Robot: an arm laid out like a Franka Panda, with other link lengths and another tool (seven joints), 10 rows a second.
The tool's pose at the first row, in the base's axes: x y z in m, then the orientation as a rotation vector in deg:
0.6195 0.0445 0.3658 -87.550 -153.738 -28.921
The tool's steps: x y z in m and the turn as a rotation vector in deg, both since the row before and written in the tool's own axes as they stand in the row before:
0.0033 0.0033 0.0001 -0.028 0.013 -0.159
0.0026 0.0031 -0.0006 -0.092 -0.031 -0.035
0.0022 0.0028 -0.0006 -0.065 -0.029 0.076
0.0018 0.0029 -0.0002 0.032 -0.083 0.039
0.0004 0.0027 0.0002 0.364 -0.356 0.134
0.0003 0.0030 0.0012 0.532 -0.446 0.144
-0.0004 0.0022 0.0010 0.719 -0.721 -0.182
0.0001 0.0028 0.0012 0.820 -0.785 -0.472
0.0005 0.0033 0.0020 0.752 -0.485 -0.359
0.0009 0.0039 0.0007 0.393 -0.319 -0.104
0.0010 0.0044 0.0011 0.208 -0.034 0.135
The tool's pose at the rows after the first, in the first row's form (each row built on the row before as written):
0.6206 0.0488 0.3672 -87.347 -153.876 -28.975
0.6217 0.0523 0.3690 -87.346 -153.945 -29.088
0.6228 0.0553 0.3707 -87.477 -153.908 -29.160
0.6243 0.0581 0.3720 -87.574 -153.929 -29.061
0.6264 0.0598 0.3726 -87.892 -154.010 -28.315
0.6289 0.0618 0.3723 -88.240 -154.116 -27.272
0.6311 0.0628 0.3719 -88.303 -154.675 -25.791
0.6336 0.0645 0.3715 87.707 154.985 24.042
0.6364 0.0670 0.3704 87.275 155.325 22.639
0.6393 0.0698 0.3707 87.151 155.394 21.851
0.6426 0.0731 0.3707 87.384 155.406 21.554

